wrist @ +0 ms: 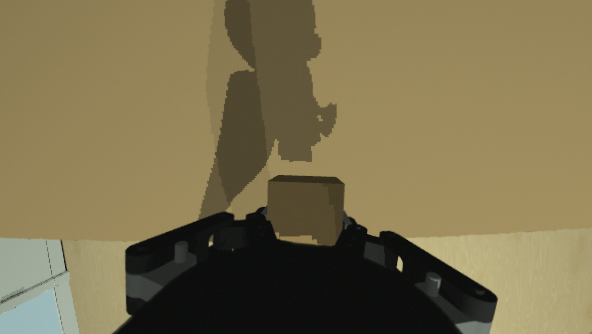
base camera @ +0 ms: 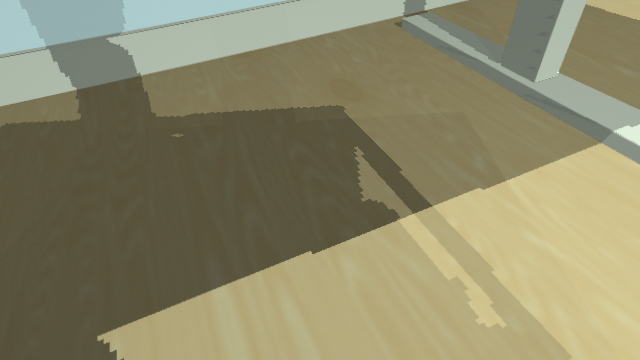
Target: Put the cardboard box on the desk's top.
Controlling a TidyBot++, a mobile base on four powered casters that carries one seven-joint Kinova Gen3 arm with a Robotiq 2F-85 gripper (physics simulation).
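Places are measured from the arm's base along level axes (x ahead, y left, z up), in metres.
Pixels of known places: gripper, fingertip midpoint: (wrist: 305, 217).
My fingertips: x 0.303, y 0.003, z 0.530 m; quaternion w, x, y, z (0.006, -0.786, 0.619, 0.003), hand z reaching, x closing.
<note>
Behind a point stands the place of what it marks.
The small brown cardboard box (wrist: 305, 207) {x 0.322, y 0.008, z 0.571 m} is between the fingertips of my gripper (wrist: 305, 217) {x 0.303, y 0.003, z 0.530 m} in the wrist view. The gripper is shut on it, with a finger at its left and right sides. The desk's top (wrist: 450, 125) {x 0.493, y -0.208, z 0.324 m} is the wide brown surface behind and around the box, with the arm's shadow on it. Its near edge runs across the lower part of the wrist view. The box's shadow contact with the desk's top does not show, so its height above it is hard to tell. The gripper does not show in the base view.
In the base view, a grey-white desk leg (base camera: 545, 40) {x 0.702, y -0.355, z -0.300 m} stands on a long foot bar (base camera: 590, 100) at the upper right. A pale baseboard (base camera: 210, 45) {x 0.938, y 0.247, z -0.365 m} runs along the blue wall (base camera: 165, 12) {x 0.923, y 0.316, z -0.286 m} at the back. Large shadows lie on the wooden floor (base camera: 350, 300) {x 0.317, y -0.019, z -0.396 m}.
</note>
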